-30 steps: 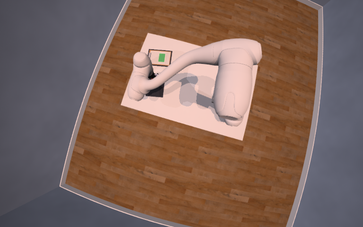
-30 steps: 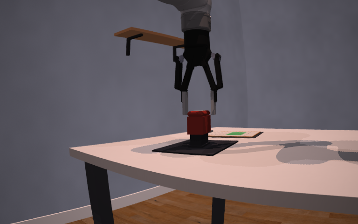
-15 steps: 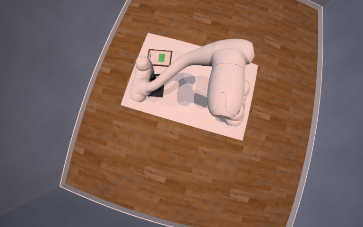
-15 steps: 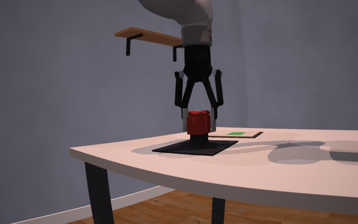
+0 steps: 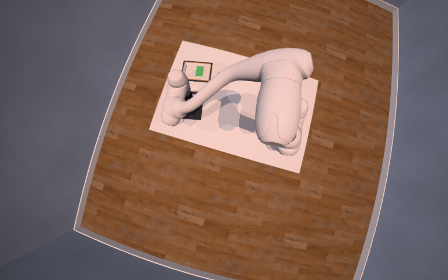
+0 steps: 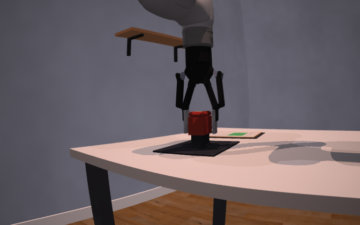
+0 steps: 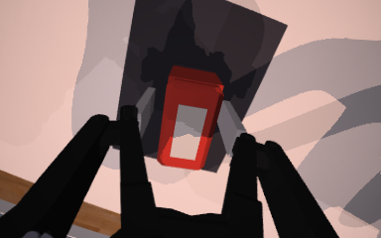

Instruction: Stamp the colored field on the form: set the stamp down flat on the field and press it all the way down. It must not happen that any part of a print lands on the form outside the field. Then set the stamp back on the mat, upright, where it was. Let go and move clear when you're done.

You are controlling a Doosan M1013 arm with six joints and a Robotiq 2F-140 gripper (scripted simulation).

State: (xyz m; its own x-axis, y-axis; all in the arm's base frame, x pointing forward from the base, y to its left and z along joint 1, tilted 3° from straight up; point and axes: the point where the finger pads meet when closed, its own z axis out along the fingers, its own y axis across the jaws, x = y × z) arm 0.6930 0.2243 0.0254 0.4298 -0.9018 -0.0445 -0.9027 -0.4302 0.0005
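My hand is 20 mm above the stamp. From my hand the other things lie so: clipboard: 110 mm ahead, 280 mm to the right, 60 mm below; then mat: 70 mm below.
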